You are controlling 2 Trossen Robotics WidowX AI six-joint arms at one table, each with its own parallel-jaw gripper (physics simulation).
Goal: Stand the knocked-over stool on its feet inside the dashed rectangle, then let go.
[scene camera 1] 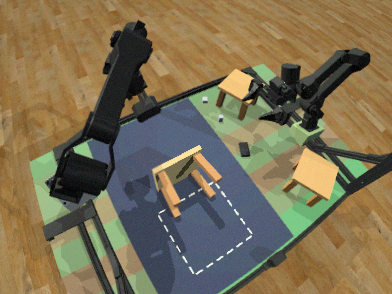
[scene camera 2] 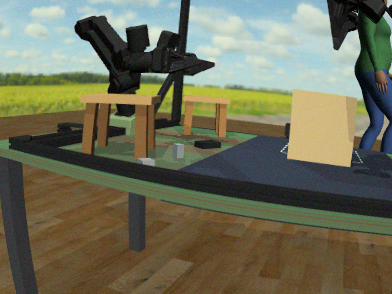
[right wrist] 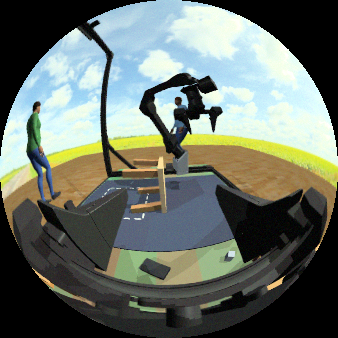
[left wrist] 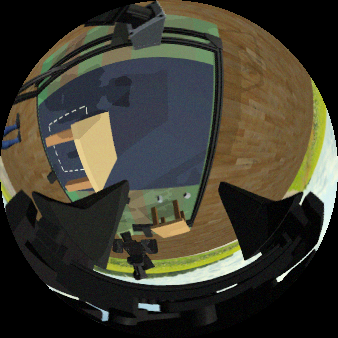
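The knocked-over stool [scene camera 1: 167, 176] [scene camera 2: 321, 127] [left wrist: 95, 150] [right wrist: 162, 185] lies on its side on the blue mat, seat upright on edge and legs roughly horizontal. In scene camera 1 its legs reach over the near-stool side of the dashed rectangle [scene camera 1: 195, 273]; the seat is outside it. My left gripper [scene camera 2: 342, 35] [left wrist: 175, 186] [right wrist: 202, 132] is open and empty, high above the table; in scene camera 1 its arm mostly hides it. My right gripper [scene camera 1: 256, 108] [right wrist: 171, 191] is open and empty, raised at the other end of the table, apart from the knocked-over stool.
One upright stool [scene camera 1: 241, 84] [scene camera 2: 120, 100] [left wrist: 172, 228] stands near my right gripper in scene camera 1. Another upright stool [scene camera 1: 315, 175] [scene camera 2: 206, 101] stands at the right there. A black block [scene camera 1: 244, 149] [scene camera 2: 207, 144] [right wrist: 154, 269] and two small white blocks lie beside the mat. Dark rails edge the table.
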